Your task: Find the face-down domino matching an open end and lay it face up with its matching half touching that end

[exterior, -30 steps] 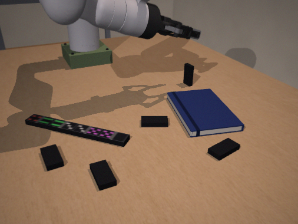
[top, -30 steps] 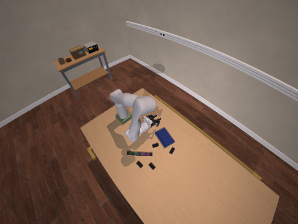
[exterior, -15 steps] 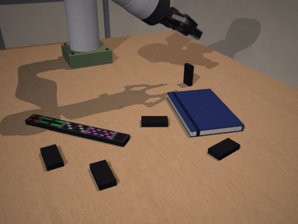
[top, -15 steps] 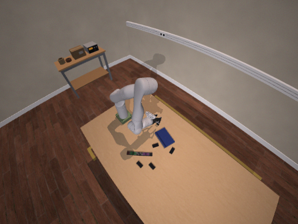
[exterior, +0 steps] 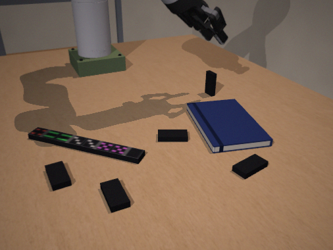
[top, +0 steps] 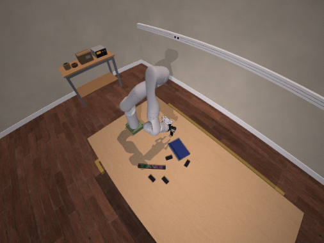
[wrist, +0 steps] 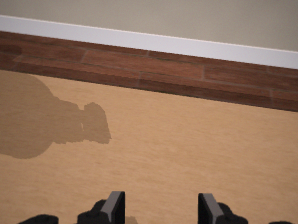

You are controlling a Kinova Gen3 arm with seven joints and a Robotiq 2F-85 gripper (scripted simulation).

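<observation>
Now: the purple domino 110 mm below my hand. Also, from my hand: blue book 150 mm ahead, 130 mm below, 50 mm to the right.
</observation>
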